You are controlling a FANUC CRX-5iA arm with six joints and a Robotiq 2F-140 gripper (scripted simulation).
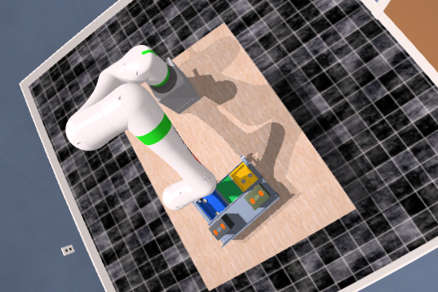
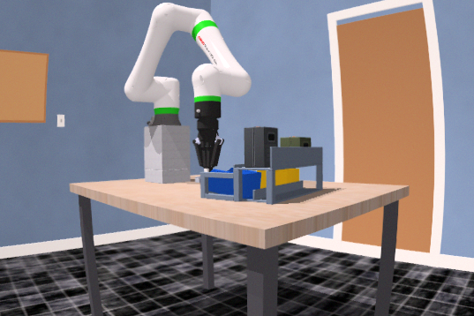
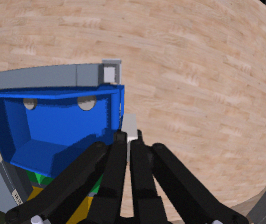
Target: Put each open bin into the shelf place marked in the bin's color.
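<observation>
Now: hand 90 mm short of the blue bin, 20 mm to the right of it and 10 mm above it. The rest, counted from my hand: yellow bin: 70 mm ahead, 250 mm to the left, 20 mm below; dark box: 210 mm ahead, 50 mm to the left, 100 mm above.
</observation>
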